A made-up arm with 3 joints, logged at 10 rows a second.
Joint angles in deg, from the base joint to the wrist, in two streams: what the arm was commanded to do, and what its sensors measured. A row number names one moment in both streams.
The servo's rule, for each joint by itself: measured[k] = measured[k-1] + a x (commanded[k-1-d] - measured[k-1]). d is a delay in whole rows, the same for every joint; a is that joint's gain. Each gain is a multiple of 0.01, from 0.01 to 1. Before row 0 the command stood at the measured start. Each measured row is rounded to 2 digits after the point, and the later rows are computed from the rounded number. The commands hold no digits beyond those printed.
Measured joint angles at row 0:
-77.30, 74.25, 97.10
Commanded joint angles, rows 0 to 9:
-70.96, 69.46, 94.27
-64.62, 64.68, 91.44
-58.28, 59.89, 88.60
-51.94, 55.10, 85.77
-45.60, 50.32, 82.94
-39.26, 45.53, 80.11
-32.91, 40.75, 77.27
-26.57, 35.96, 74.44
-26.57, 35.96, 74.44
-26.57, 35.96, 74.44
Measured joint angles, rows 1 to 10:
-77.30, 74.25, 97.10
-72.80, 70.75, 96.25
-66.99, 66.32, 94.81
-60.81, 61.63, 92.95
-54.51, 56.86, 90.80
-48.18, 52.09, 88.44
-41.85, 47.30, 85.94
-35.50, 42.52, 83.34
-29.16, 37.73, 80.67
-27.32, 36.44, 78.80
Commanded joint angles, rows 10 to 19:
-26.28, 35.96, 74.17
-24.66, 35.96, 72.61
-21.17, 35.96, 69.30
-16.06, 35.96, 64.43
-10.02, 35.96, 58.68
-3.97, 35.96, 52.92
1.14, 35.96, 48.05
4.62, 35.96, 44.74
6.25, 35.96, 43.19
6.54, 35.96, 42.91
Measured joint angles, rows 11 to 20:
-26.79, 36.09, 77.49
-26.43, 36.00, 76.49
-25.17, 35.97, 75.33
-22.33, 35.96, 73.52
-17.88, 35.96, 70.79
-12.30, 35.96, 67.16
-6.39, 35.96, 62.89
-1.04, 35.96, 58.44
2.98, 35.96, 54.33
5.30, 35.96, 50.99

